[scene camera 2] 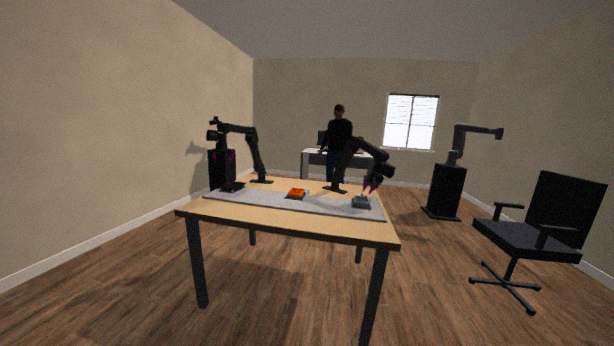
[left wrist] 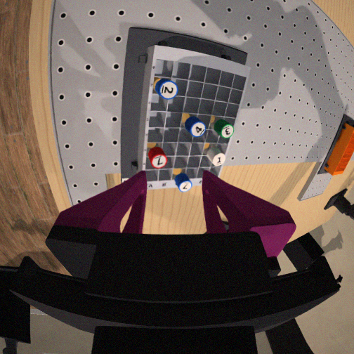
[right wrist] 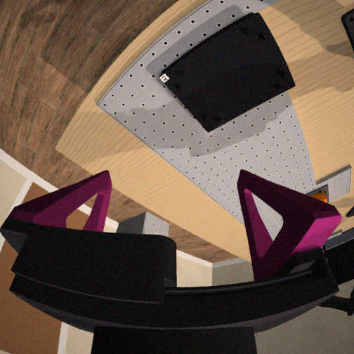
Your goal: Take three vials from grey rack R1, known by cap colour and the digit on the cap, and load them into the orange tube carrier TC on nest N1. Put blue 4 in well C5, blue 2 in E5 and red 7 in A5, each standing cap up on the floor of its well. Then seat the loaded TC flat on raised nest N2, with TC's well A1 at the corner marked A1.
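Where they show: left gripper, fingertip midpoint: (scene camera 2: 366,192); right gripper, fingertip midpoint: (scene camera 2: 222,164); left arm's base, link origin: (scene camera 2: 334,190); right arm's base, link origin: (scene camera 2: 261,182).
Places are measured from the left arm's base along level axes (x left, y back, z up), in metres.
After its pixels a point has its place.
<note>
Grey rack R1 (scene camera 2: 361,205) @[y -0.215, x 0.318, z 0.029 m] (left wrist: 200,57) holds the blue 2 vial (left wrist: 166,89), blue 4 vial (left wrist: 195,126) and red 7 vial (left wrist: 158,158), all cap up. The orange carrier TC (scene camera 2: 296,193) @[y -0.376, x -0.078, z 0.044 m] (left wrist: 342,152) (right wrist: 320,197) sits on dark nest N1 (left wrist: 334,145). Black raised nest N2 (scene camera 2: 232,186) @[y -0.603, x -0.492, z 0.043 m] (right wrist: 230,75) carries nothing; its A1 label (right wrist: 164,78) shows at one corner. My left gripper (scene camera 2: 370,190) @[y -0.125, x 0.304, z 0.087 m] (left wrist: 174,177) is partly open and empty, above the rack's lettered edge. My right gripper (scene camera 2: 223,156) @[y -0.654, x -0.519, z 0.207 m] (right wrist: 174,176) is wide open and empty, high and away from N2.
Rack R1 also holds a green 3 vial (left wrist: 224,128), a white 1 vial (left wrist: 216,156) and a blue 7 vial (left wrist: 183,183); the blue 7 stands by the lettered edge, between the left fingertips in view. A grey perforated board (scene camera 2: 260,198) @[y -0.557, x -0.231, z 0.013 m] (left wrist: 90,50) (right wrist: 180,130) lies under rack and nests.
</note>
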